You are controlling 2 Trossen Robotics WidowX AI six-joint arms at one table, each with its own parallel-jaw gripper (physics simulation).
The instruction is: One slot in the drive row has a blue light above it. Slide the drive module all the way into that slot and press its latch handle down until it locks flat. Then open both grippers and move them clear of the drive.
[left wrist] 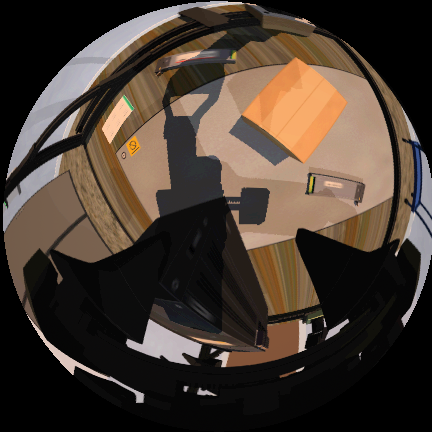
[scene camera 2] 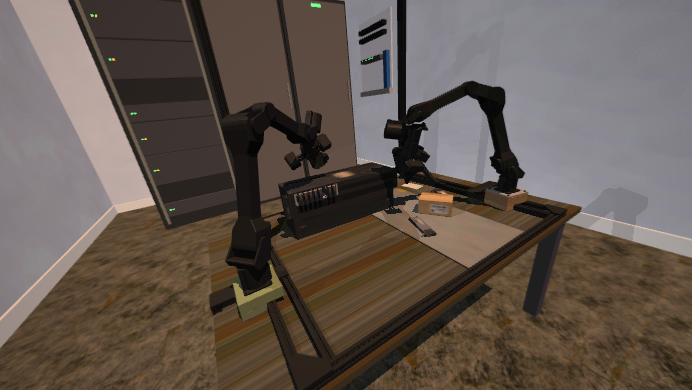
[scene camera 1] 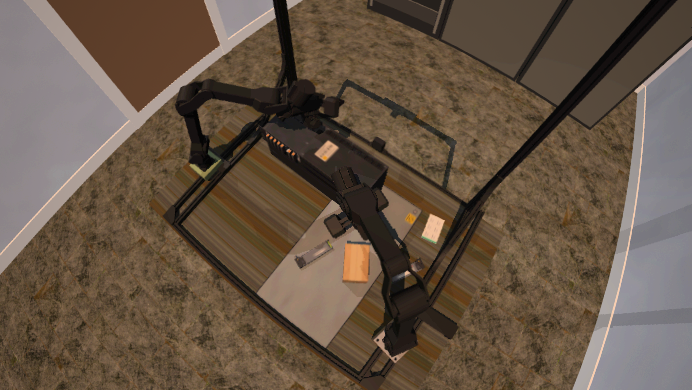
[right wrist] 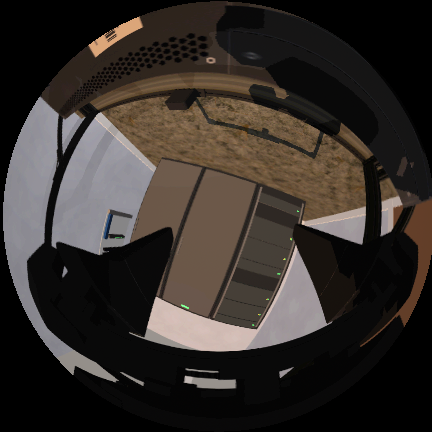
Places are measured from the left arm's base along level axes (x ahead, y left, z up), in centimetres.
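Pixels of known places: left gripper, fingertip midpoint: (left wrist: 235,236) (scene camera 2: 402,178); right gripper, fingertip midpoint: (left wrist: 171,354) (right wrist: 235,232); left arm's base, origin of the base link: (scene camera 2: 506,190) (scene camera 1: 396,340); right arm's base, origin of the base link: (left wrist: 316,318) (scene camera 2: 256,282) (scene camera 1: 204,162).
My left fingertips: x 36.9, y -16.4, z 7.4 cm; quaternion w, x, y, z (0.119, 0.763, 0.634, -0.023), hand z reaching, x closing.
For each thing: its top centre in the pictures, then the offset to it from my left fingertips. "spot": a spot on its surface instead. Level surfaces: height alone.
- slim drive module, middle of its top: (left wrist: 340,192) (scene camera 1: 312,252) (scene camera 2: 420,224) dx +3.0, dy +16.6, dz -12.4 cm
- grey mat, its level: dz -13.4 cm
- second similar module, middle of its top: (left wrist: 191,58) (scene camera 1: 405,269) dx -22.7, dy -3.0, dz -12.6 cm
- black chassis, middle of its top: (left wrist: 214,343) (scene camera 1: 321,145) (scene camera 2: 336,175) dx +25.4, dy -7.0, dz +4.0 cm
- orange-brown box, middle of its top: (left wrist: 304,101) (scene camera 1: 356,262) (scene camera 2: 436,197) dx -9.9, dy +8.6, dz -7.4 cm
- white card, middle of its top: (left wrist: 115,118) (scene camera 1: 433,228) (scene camera 2: 412,185) dx -19.2, dy -21.6, dz -13.4 cm
- orange sticker, surface spot: (left wrist: 133,145) (scene camera 1: 409,219) spot: dx -10.6, dy -17.7, dz -13.3 cm
A slim drive module (scene camera 1: 314,254) (scene camera 2: 422,225) (left wrist: 335,187) with a yellow-green end lies flat on the grey mat (scene camera 1: 320,310) (scene camera 2: 475,240). A second similar module (scene camera 1: 414,267) (left wrist: 197,58) lies on the wood, partly under my left arm in scene camera 1. The black chassis (scene camera 1: 360,157) (scene camera 2: 350,205) (left wrist: 245,285) has its drive row (scene camera 1: 282,145) (scene camera 2: 316,195) at one end; no blue light can be made out. My left gripper (scene camera 2: 411,167) (left wrist: 235,236) is open and empty, above the mat beside the chassis. My right gripper (scene camera 2: 314,155) (right wrist: 235,232) is open and empty, above the chassis's far side.
An orange-brown box (scene camera 1: 356,262) (scene camera 2: 435,205) (left wrist: 295,110) stands on the mat beside the first module. A white card (scene camera 1: 433,227) (left wrist: 117,120) and an orange sticker (scene camera 1: 410,218) (left wrist: 133,145) lie near the mat's far corner. Dark rails edge the table. A tall cabinet (right wrist: 215,240) stands beyond.
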